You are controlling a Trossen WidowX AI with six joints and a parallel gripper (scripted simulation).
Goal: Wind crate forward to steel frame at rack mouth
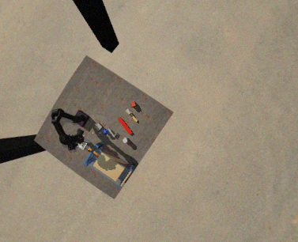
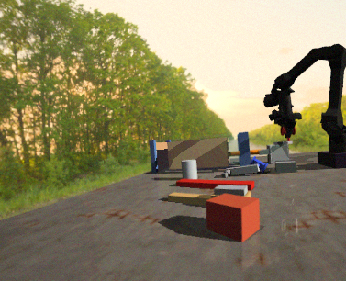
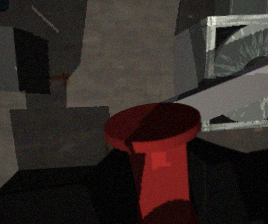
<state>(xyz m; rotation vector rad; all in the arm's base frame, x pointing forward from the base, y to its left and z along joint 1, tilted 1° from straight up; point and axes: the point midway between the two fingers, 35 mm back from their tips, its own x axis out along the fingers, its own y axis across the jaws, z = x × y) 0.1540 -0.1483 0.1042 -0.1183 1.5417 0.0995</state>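
Now: the winch handle with red grip 10 mm ahead of my gripper tip, 40 mm to the right of it and 10 mm below it. From my gripper tip the other things lie so: dark block (60 mm ahead, 170 mm to the left, 100 mm below); red knob (20 mm above); winch (20 mm ahead, 100 mm to the right, 90 mm below).
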